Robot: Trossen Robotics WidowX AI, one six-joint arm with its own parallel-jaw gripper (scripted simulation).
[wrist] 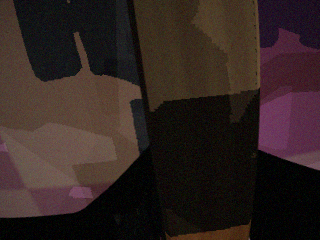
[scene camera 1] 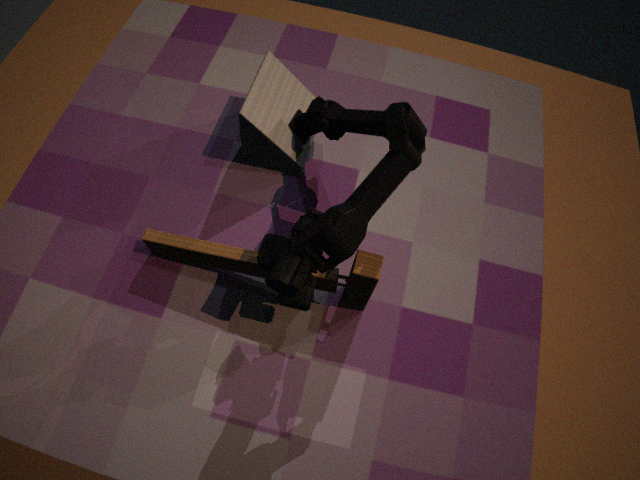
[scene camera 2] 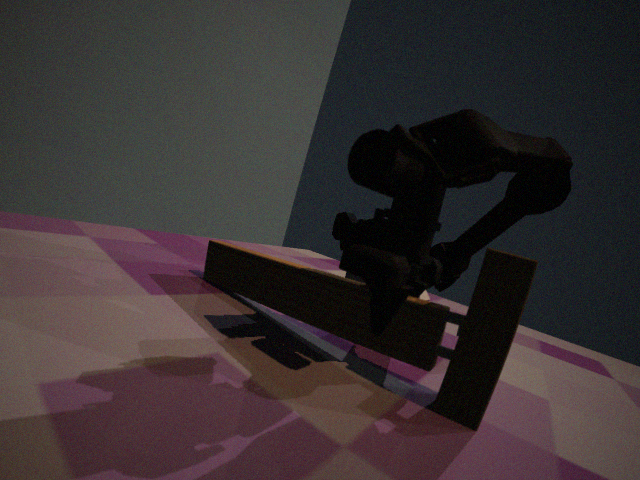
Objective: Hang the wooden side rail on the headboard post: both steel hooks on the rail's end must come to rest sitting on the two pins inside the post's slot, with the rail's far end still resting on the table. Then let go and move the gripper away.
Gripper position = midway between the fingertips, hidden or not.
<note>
In view: my gripper (scene camera 2: 380,331), a wooden side rail (scene camera 2: 341,306) and a headboard post (scene camera 2: 500,295).
The wooden side rail also shows in the wrist view (wrist: 199,75) and in scene camera 1 (scene camera 1: 174,246). My gripper also shows in the wrist view (wrist: 185,146) and in scene camera 1 (scene camera 1: 303,276). The headboard post is seen too in scene camera 1 (scene camera 1: 365,273).
</note>
